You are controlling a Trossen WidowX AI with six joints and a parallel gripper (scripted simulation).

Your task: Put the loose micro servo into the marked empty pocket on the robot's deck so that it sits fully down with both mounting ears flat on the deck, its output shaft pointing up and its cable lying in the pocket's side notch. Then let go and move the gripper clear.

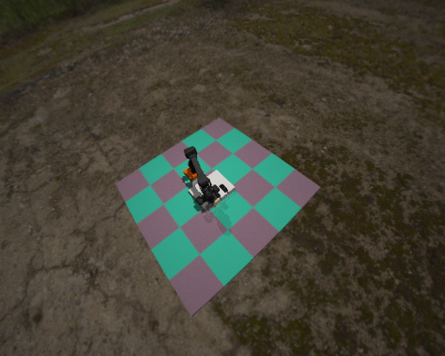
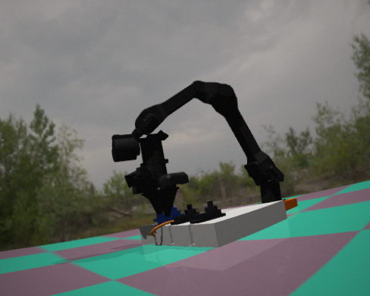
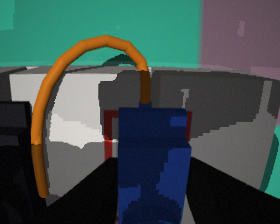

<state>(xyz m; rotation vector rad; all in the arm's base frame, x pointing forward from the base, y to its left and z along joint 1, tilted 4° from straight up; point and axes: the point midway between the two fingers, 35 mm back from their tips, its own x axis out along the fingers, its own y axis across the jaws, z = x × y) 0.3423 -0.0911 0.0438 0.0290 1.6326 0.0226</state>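
Now: the white deck 120 mm behind my gripper tip, 80 mm to the left of it and 40 mm below it.
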